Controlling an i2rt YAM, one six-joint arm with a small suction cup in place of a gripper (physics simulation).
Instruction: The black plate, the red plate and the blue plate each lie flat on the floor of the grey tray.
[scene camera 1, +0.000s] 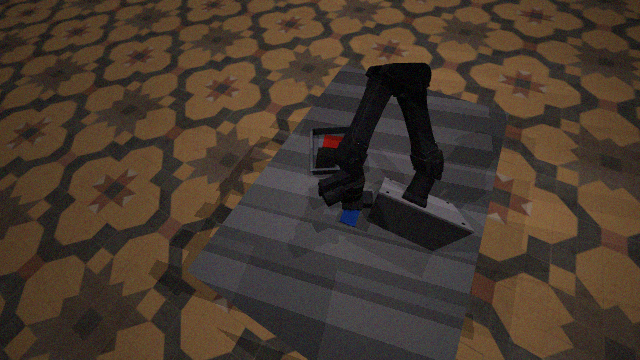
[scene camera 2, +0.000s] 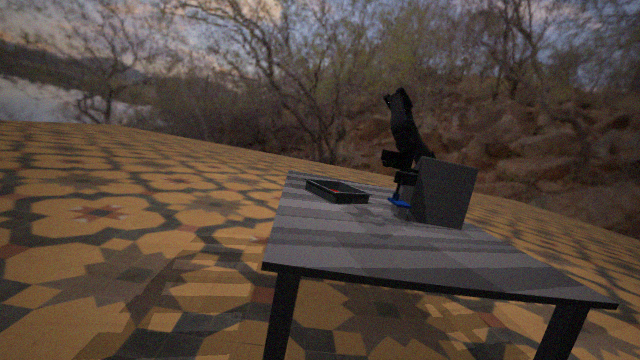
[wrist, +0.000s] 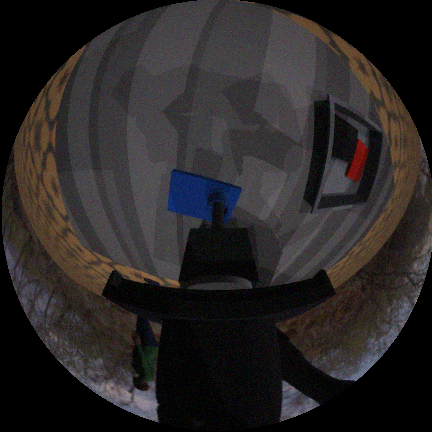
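Seen in the pictures: hand, its tool point: (scene camera 2: 394, 202) (wrist: 217, 194); arm's base, origin of its link: (scene camera 1: 415, 196) (scene camera 2: 431, 180).
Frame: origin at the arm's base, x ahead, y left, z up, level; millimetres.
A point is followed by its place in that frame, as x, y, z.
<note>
My suction cup (scene camera 2: 397, 196) (wrist: 217, 197) holds the blue plate (scene camera 1: 350, 218) @(156, 145, -97) (scene camera 2: 400, 203) @(169, 153, -98) (wrist: 188, 195) @(163, 143, -97) near one end of its top face. The plate hangs roughly level, a little above the table, outside the tray. The grey tray (scene camera 1: 312, 153) @(448, -43, -127) (scene camera 2: 345, 198) @(351, -8, -152) (wrist: 318, 150) @(324, -25, -156) stands off to the right in the wrist view. Inside it, the black plate (scene camera 1: 327, 157) @(392, -78, -162) (wrist: 345, 138) @(404, -80, -163) and the red plate (scene camera 1: 332, 141) @(419, -169, -162) (scene camera 2: 334, 190) @(382, -198, -162) (wrist: 357, 161) @(405, -165, -162) look flat and lie close together; whether their edges overlap is unclear. The arm hides part of the tray in scene camera 1.
A large grey block (scene camera 1: 417, 222) @(-36, 84, 9) (scene camera 2: 445, 195) @(-36, 84, -44) stands close beside the blue plate, with the arm's base on its top. The striped table (scene camera 1: 380, 295) @(-55, 307, -175) (scene camera 2: 370, 250) @(336, 464, -176) carries the tray and block. A person in green (wrist: 145, 357) shows beyond the table in the wrist view.
</note>
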